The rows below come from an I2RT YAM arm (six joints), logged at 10 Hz.
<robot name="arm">
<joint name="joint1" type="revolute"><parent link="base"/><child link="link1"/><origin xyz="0.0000 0.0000 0.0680"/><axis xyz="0 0 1"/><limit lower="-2.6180" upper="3.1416"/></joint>
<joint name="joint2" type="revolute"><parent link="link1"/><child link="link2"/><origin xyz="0.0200 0.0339 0.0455"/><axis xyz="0 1 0"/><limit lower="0.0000" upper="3.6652"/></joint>
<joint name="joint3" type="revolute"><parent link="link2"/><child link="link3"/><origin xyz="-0.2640 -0.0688 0.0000"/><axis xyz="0 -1 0"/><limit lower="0.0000" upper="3.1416"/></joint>
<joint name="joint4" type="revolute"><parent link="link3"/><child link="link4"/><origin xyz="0.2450 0.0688 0.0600"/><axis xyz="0 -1 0"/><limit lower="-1.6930" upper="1.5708"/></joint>
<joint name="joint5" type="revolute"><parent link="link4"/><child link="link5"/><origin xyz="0.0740 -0.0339 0.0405"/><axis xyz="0 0 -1"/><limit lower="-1.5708" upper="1.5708"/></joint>
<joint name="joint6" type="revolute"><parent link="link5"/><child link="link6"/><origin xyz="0.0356 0.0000 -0.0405"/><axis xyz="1 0 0"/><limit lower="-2.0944" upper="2.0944"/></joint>
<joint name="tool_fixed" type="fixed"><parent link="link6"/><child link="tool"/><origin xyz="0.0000 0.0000 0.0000" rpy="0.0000 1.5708 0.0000"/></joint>
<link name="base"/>
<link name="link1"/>
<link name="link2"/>
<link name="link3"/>
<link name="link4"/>
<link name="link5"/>
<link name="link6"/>
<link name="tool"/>
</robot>
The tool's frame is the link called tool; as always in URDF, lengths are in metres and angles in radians.
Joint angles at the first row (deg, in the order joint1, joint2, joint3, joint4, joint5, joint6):
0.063 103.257 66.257 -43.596 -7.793 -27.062
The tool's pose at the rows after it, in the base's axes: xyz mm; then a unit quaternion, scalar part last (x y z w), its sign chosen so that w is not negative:
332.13, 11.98, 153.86, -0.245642, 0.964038, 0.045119, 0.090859
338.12, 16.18, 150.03, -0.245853, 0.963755, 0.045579, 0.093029
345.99, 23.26, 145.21, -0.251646, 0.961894, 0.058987, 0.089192
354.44, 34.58, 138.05, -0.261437, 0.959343, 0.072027, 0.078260
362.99, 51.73, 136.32, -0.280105, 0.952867, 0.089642, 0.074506
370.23, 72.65, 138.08, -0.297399, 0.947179, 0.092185, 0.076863
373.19, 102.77, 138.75, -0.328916, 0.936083, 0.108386, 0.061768
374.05, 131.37, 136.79, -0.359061, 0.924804, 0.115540, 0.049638
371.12, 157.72, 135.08, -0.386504, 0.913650, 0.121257, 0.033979
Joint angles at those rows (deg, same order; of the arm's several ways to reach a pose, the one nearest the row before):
1.279 104.648 65.759 -42.066 -7.365 -26.728
1.968 106.126 66.704 -41.212 -7.362 -26.050
2.959 108.453 68.639 -41.465 -8.675 -25.700
4.601 111.451 71.081 -42.255 -9.760 -25.256
6.999 113.871 74.131 -43.402 -11.526 -25.071
10.014 115.574 77.061 -43.995 -11.608 -24.086
14.210 117.985 80.917 -46.877 -13.016 -23.819
18.147 120.398 84.210 -48.733 -13.544 -23.688
21.801 122.444 87.074 -50.926 -13.997 -23.604

